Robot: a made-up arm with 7 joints.
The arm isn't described. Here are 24 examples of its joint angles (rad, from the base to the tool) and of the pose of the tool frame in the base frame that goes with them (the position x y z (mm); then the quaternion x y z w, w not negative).
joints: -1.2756 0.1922 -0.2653 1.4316 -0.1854 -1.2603 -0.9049
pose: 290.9 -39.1 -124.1 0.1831 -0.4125 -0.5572 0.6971
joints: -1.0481 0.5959 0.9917 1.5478 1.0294 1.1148 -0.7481
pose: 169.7 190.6 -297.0 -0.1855 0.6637 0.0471 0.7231
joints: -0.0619 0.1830 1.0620 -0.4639 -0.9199 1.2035 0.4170
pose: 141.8 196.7 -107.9 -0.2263 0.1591 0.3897 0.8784
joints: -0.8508 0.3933 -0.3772 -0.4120 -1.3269 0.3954 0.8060
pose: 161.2 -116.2 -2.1 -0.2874 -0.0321 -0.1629 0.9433
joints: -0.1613 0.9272 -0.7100 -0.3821 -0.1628 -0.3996 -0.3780
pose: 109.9 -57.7 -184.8 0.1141 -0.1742 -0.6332 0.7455
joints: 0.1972 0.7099 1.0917 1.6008 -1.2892 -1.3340 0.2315
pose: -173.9 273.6 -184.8 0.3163 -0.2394 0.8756 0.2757
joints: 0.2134 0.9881 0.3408 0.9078 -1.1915 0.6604 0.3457
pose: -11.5 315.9 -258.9 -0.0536 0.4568 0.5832 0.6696
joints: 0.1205 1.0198 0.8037 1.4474 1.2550 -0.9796 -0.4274
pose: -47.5 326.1 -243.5 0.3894 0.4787 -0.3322 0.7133
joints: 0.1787 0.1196 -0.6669 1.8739 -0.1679 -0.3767 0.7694
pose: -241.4 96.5 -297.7 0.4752 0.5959 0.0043 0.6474
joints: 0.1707 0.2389 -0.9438 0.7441 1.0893 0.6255 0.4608
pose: -68.8 18.6 -361.8 0.7131 0.1639 -0.4204 0.5366
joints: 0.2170 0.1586 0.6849 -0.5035 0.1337 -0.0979 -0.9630
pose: 166.2 178.7 -93.3 0.2801 -0.0361 -0.2131 0.9353
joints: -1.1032 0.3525 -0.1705 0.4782 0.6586 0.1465 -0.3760
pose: 343.3 -5.2 -61.8 0.4989 -0.1461 -0.2254 0.8240
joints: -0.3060 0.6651 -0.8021 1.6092 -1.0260 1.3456 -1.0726
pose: -136.4 205.3 -314.1 -0.4783 0.7305 0.2670 0.4078
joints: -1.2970 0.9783 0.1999 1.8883 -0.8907 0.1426 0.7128
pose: 230.1 271.0 -195.8 -0.1749 0.2062 0.7178 0.6416
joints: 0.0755 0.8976 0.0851 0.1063 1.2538 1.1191 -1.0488
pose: 135.3 283.1 -142.5 0.5203 0.6510 0.1035 0.5429
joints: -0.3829 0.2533 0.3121 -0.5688 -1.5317 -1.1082 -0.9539
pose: 125.6 133.6 34.2 -0.2085 -0.8992 -0.0877 0.3746
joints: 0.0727 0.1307 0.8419 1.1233 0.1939 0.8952 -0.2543
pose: -134.8 91.6 -372.7 -0.2614 0.7731 0.2829 0.5039
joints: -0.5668 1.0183 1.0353 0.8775 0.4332 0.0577 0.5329
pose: 134.4 380.0 -71.9 0.3841 -0.0406 0.6792 0.6241
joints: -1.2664 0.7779 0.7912 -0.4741 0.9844 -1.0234 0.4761
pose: 67.1 78.7 160.1 -0.5436 0.7895 -0.2812 0.0460
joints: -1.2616 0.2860 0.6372 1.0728 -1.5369 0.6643 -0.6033
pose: 363.7 35.5 -71.4 -0.8093 -0.1762 -0.2291 0.5115
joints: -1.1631 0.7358 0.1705 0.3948 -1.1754 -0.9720 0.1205
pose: 234.7 153.8 86.4 -0.3164 -0.7566 0.1735 0.5454
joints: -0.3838 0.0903 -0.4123 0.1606 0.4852 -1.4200 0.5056
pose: 121.4 -94.1 -119.2 -0.1162 -0.7124 -0.1884 0.6659
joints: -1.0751 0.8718 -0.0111 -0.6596 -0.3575 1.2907 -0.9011
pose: 228.8 -13.6 52.3 0.2575 -0.0312 -0.4677 0.8450
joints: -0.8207 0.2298 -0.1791 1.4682 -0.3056 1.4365 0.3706
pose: 72.7 67.0 -341.8 0.2135 0.8431 0.1061 0.4820
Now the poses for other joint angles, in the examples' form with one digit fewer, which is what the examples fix.
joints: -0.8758 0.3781 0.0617 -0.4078 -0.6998 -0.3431 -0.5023
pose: 178 -9 107 -0.089 -0.695 -0.373 0.608
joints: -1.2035 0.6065 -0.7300 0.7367 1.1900 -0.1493 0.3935
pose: 329 19 -132 0.809 -0.374 -0.188 0.413
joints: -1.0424 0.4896 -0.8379 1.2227 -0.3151 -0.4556 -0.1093
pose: 286 65 -245 0.317 -0.045 -0.269 0.909
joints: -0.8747 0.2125 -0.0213 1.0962 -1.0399 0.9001 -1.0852
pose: 236 -48 -285 -0.672 0.241 -0.357 0.603
